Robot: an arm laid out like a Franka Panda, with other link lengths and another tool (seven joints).
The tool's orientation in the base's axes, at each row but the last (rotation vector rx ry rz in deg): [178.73, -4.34, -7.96]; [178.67, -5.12, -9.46]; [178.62, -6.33, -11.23]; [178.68, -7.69, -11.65]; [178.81, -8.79, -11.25]
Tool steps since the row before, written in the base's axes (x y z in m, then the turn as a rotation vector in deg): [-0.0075, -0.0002, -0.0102, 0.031, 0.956, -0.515]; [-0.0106, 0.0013, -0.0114, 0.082, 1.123, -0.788]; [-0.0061, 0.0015, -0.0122, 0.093, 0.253, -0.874]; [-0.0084, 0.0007, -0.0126, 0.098, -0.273, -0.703]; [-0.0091, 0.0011, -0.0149, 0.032, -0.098, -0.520]
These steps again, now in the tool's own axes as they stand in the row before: [-0.0066, 0.0004, 0.0108, 0.029, -0.967, 0.495]; [-0.0094, -0.0009, 0.0124, 0.099, -1.142, 0.758]; [-0.0046, -0.0013, 0.0129, 0.183, -0.277, 0.852]; [-0.0067, -0.0002, 0.0136, 0.211, 0.250, 0.686]; [-0.0072, -0.0005, 0.0159, 0.106, 0.086, 0.512]
